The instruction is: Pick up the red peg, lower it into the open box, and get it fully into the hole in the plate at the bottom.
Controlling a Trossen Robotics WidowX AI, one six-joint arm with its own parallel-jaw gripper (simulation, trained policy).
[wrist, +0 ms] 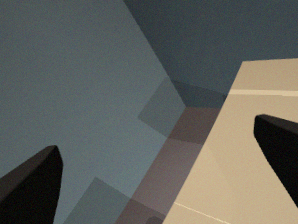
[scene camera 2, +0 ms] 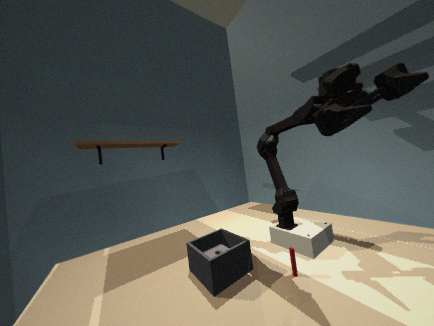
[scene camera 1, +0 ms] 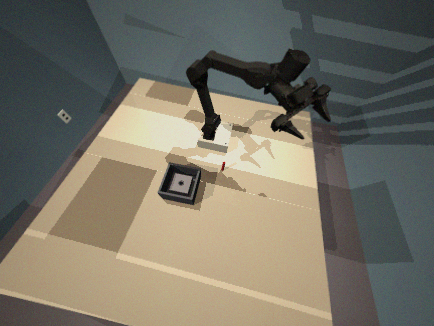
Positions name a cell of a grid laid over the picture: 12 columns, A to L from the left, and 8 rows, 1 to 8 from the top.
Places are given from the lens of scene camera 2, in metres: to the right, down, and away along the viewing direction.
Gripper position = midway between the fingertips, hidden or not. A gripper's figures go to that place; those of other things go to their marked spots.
my gripper (scene camera 2: K3): 0.31, -0.12, 0.26
dark box (scene camera 2: F7): 0.00, 0.32, 0.44
